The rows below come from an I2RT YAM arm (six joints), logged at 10 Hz.
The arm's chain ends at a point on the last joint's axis. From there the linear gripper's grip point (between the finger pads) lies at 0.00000 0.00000 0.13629 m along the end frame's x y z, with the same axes.
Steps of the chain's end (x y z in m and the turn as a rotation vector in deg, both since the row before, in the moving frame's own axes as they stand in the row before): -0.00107, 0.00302, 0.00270, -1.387, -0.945, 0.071; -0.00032, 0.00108, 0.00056, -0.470, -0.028, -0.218; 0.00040, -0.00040, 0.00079, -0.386, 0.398, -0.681; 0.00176, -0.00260, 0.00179, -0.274, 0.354, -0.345; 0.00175, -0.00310, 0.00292, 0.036, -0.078, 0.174; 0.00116, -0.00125, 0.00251, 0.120, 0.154, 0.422; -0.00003, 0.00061, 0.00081, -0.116, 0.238, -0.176; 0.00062, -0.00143, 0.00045, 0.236, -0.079, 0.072; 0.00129, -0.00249, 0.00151, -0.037, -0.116, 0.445
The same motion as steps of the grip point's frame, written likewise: -0.00332, 0.00632, 0.00264, -1.387, -0.945, 0.071; -0.00038, 0.00220, 0.00056, -0.470, -0.028, -0.218; 0.00135, 0.00051, 0.00078, -0.386, 0.398, -0.681; 0.00260, -0.00195, 0.00179, -0.274, 0.354, -0.345; 0.00156, -0.00319, 0.00292, 0.036, -0.078, 0.174; 0.00153, -0.00153, 0.00251, 0.120, 0.154, 0.422; 0.00054, 0.00089, 0.00081, -0.116, 0.238, -0.176; 0.00043, -0.00199, 0.00045, 0.236, -0.079, 0.072; 0.00101, -0.00240, 0.00151, -0.037, -0.116, 0.445
